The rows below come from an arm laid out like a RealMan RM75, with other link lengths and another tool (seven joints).
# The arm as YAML. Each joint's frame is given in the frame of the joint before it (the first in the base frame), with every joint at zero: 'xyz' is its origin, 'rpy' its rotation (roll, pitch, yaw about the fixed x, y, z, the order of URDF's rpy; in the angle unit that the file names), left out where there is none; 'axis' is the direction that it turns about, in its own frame. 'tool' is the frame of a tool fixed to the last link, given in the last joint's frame.
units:
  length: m
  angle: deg
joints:
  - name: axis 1
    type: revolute
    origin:
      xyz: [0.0, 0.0, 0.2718]
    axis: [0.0, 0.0, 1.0]
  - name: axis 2
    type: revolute
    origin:
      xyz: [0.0, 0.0, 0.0]
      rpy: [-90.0, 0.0, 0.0]
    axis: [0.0, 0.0, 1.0]
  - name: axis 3
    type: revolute
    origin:
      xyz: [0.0, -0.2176, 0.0]
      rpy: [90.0, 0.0, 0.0]
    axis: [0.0, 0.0, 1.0]
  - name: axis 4
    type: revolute
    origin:
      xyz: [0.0, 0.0, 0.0]
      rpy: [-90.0, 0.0, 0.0]
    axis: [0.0, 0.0, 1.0]
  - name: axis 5
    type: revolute
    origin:
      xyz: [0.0, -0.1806, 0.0]
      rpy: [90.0, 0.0, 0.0]
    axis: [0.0, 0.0, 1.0]
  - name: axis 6
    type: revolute
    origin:
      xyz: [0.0, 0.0, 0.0]
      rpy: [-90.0, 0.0, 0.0]
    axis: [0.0, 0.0, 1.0]
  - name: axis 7
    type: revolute
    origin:
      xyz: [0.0, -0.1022, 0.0]
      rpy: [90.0, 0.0, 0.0]
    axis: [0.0, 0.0, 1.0]
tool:
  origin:
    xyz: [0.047, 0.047, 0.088]
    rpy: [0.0, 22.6, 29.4]
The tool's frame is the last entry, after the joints.
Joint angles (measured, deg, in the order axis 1, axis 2, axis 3, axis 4, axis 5, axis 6, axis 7), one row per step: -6.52, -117.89, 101.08, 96.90, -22.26, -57.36, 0.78; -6.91, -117.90, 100.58, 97.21, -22.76, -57.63, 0.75; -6.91, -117.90, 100.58, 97.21, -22.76, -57.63, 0.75; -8.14, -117.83, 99.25, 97.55, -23.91, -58.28, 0.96; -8.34, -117.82, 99.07, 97.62, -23.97, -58.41, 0.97; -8.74, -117.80, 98.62, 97.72, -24.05, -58.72, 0.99; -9.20, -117.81, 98.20, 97.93, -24.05, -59.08, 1.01; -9.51, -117.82, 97.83, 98.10, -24.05, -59.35, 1.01; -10.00, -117.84, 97.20, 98.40, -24.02, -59.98, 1.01; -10.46, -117.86, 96.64, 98.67, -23.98, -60.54, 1.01
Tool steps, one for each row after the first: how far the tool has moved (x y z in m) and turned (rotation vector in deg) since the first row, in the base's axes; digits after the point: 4 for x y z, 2 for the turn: 0.0033, 0.0017, 0.0023, 0.23, -0.54, -0.18; 0.0033, 0.0017, 0.0023, 0.23, -0.54, -0.18; 0.0102, 0.0064, 0.0076, 0.64, -1.46, -0.74; 0.0112, 0.0071, 0.0083, 0.71, -1.50, -0.84; 0.0125, 0.0087, 0.0102, 0.89, -1.53, -0.94; 0.0146, 0.0103, 0.0121, 1.07, -1.52, -1.19; 0.0160, 0.0116, 0.0138, 1.26, -1.54, -1.31; 0.0178, 0.0134, 0.0164, 1.48, -1.49, -1.40; 0.0195, 0.0150, 0.0188, 1.69, -1.44, -1.50
